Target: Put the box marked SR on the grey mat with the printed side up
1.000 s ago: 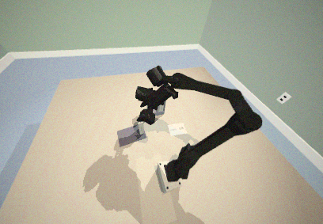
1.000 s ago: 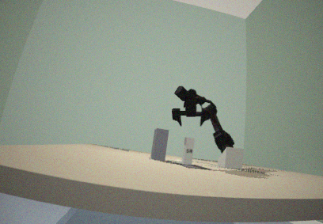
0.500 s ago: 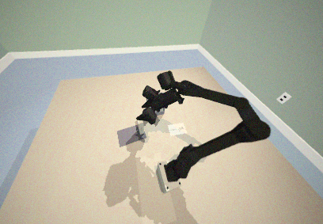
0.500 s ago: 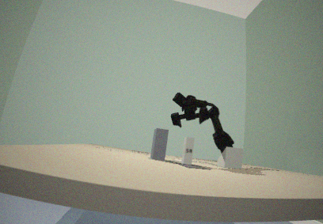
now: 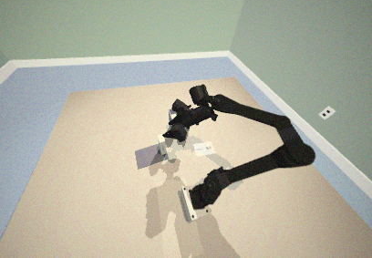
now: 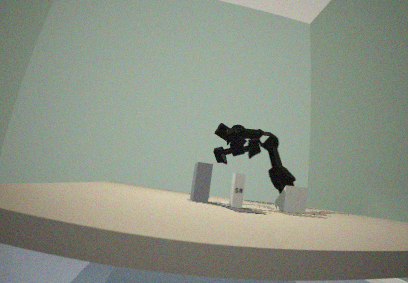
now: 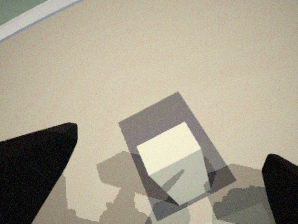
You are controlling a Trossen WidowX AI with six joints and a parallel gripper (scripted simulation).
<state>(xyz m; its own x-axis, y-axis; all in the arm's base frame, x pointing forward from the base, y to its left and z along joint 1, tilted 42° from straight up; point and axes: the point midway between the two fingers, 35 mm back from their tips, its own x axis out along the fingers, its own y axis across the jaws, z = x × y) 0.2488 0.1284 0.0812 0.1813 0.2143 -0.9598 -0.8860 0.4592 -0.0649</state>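
My gripper tip is now 11 cm above the white box marked SR, 3 cm to the right of it and 1 cm past it. From my gripper tip the other things lie so: grey mat: 17 cm below, 8 cm to the left, 1 cm behind; then white card: 19 cm to the right, 17 cm below, 4 cm behind.
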